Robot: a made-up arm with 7 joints. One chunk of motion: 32 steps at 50 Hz.
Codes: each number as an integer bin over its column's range. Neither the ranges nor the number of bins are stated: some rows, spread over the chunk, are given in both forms.
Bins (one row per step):
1: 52 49 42 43 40 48 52
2: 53 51 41 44 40 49 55
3: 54 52 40 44 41 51 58
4: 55 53 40 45 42 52 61
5: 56 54 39 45 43 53 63
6: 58 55 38 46 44 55 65
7: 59 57 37 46 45 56 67
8: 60 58 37 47 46 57 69
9: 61 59 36 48 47 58 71
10: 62 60 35 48 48 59 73
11: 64 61 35 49 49 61 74
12: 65 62 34 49 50 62 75
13: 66 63 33 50 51 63 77
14: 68 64 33 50 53 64 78
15: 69 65 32 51 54 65 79
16: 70 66 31 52 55 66 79
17: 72 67 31 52 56 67 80
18: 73 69 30 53 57 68 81
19: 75 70 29 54 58 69 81
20: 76 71 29 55 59 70 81
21: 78 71 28 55 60 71 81
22: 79 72 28 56 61 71 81
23: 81 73 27 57 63 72 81
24: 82 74 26 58 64 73 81
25: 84 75 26 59 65 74 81
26: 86 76 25 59 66 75 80
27: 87 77 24 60 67 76 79
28: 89 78 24 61 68 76 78
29: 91 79 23 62 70 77 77
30: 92 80 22 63 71 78 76
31: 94 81 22 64 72 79 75
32: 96 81 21 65 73 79 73
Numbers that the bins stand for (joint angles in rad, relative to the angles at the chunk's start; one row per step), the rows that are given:
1: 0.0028 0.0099 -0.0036 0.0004 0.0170 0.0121 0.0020
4: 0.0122 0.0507 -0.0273 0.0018 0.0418 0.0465 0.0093
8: 0.0279 0.1017 -0.0627 0.0032 0.0915 0.0894 0.0158
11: 0.0404 0.1323 -0.0864 0.0046 0.1288 0.1237 0.0198
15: 0.0561 0.1731 -0.1218 0.0061 0.1909 0.1581 0.0238
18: 0.0686 0.2139 -0.1455 0.0075 0.2282 0.1838 0.0255
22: 0.0874 0.2445 -0.1691 0.0096 0.2779 0.2096 0.0255
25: 0.1030 0.2752 -0.1927 0.0117 0.3276 0.2354 0.0255
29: 0.1249 0.3160 -0.2282 0.0138 0.3897 0.2611 0.0222
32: 0.1406 0.3364 -0.2518 0.0160 0.4270 0.2783 0.0190
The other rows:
2: 0.0060 0.0303 -0.0155 0.0011 0.0170 0.0207 0.0044
3: 0.0091 0.0405 -0.0273 0.0011 0.0294 0.0379 0.0069
5: 0.0154 0.0609 -0.0391 0.0018 0.0542 0.0551 0.0109
6: 0.0216 0.0711 -0.0509 0.0025 0.0667 0.0722 0.0125
7: 0.0247 0.0915 -0.0627 0.0025 0.0791 0.0808 0.0141
9: 0.0310 0.1119 -0.0745 0.0039 0.1039 0.0980 0.0174
10: 0.0341 0.1221 -0.0864 0.0039 0.1164 0.1066 0.0190
12: 0.0435 0.1425 -0.0982 0.0046 0.1412 0.1323 0.0206
13: 0.0467 0.1527 -0.1100 0.0054 0.1536 0.1409 0.0222
14: 0.0529 0.1629 -0.1100 0.0054 0.1785 0.1495 0.0230
16: 0.0592 0.1833 -0.1336 0.0068 0.2033 0.1667 0.0238
17: 0.0655 0.1935 -0.1336 0.0068 0.2158 0.1753 0.0246
19: 0.0748 0.2241 -0.1573 0.0082 0.2406 0.1924 0.0255
20: 0.0780 0.2343 -0.1573 0.0089 0.2530 0.2010 0.0255
21: 0.0842 0.2343 -0.1691 0.0089 0.2655 0.2096 0.0255
23: 0.0936 0.2547 -0.1809 0.0103 0.3027 0.2182 0.0255
24: 0.0968 0.2649 -0.1927 0.0110 0.3152 0.2268 0.0255
26: 0.1093 0.2854 -0.2045 0.0117 0.3400 0.2439 0.0246
27: 0.1124 0.2956 -0.2164 0.0124 0.3524 0.2525 0.0238
28: 0.1187 0.3058 -0.2164 0.0131 0.3648 0.2525 0.0230
30: 0.1281 0.3262 -0.2400 0.0145 0.4021 0.2697 0.0214
31: 0.1343 0.3364 -0.2400 0.0153 0.4145 0.2783 0.0206

